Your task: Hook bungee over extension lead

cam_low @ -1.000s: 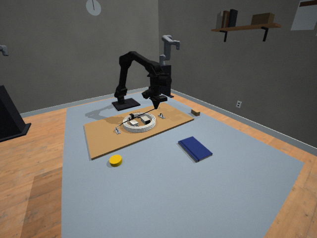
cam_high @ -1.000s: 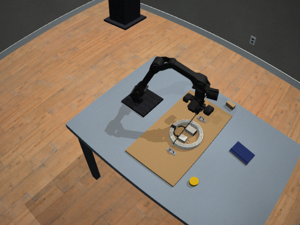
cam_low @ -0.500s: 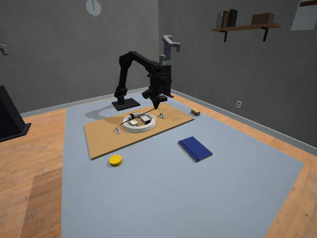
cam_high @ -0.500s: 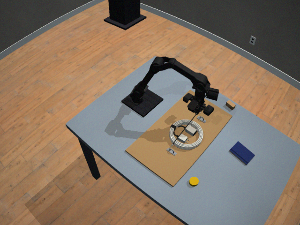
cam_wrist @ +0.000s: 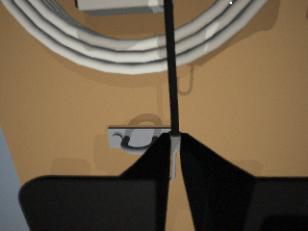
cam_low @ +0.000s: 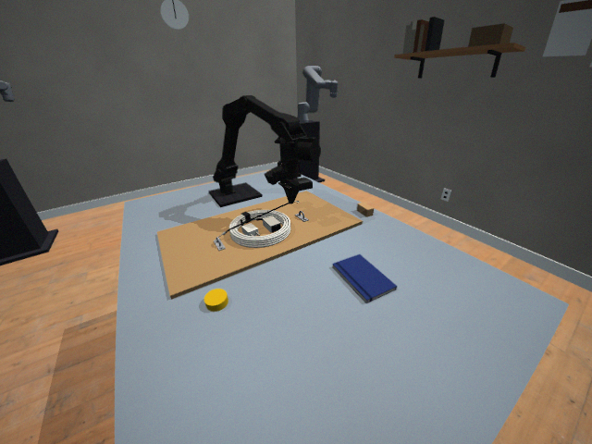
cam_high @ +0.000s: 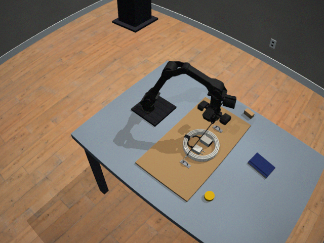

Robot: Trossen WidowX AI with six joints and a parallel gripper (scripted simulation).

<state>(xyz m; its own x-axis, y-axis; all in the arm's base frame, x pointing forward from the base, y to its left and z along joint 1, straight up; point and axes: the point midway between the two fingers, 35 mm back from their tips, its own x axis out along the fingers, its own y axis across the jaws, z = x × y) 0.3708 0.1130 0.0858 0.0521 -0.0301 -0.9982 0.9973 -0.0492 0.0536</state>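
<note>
Now: hand 2 cm short of the extension lead coil, 14 cm to the left of it and 7 cm above it. From my hand the other things lie so: yellow disc: 23 cm ahead, 35 cm to the right, 9 cm below; then small wooden block: 12 cm ahead, 25 cm to the left, 8 cm below.
</note>
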